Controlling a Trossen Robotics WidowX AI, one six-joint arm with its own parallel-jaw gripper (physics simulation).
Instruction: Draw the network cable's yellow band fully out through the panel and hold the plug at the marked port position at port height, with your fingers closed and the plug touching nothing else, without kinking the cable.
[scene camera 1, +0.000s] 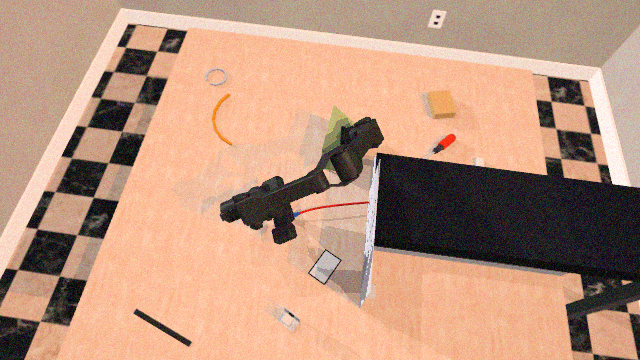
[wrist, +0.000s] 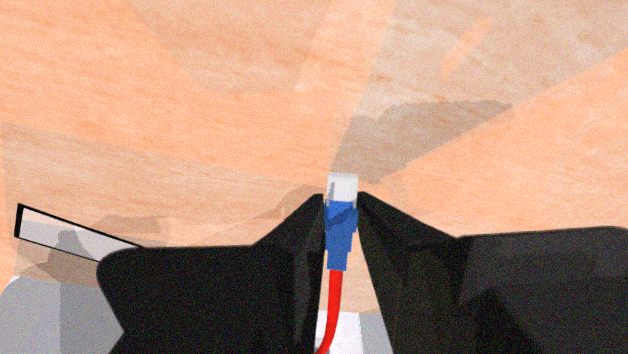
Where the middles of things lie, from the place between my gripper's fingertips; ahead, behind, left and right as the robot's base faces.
My hand is 140 mm short of the white dark-edged rectangle (wrist: 36, 227), 100 mm to the right of it and 10 mm above it.
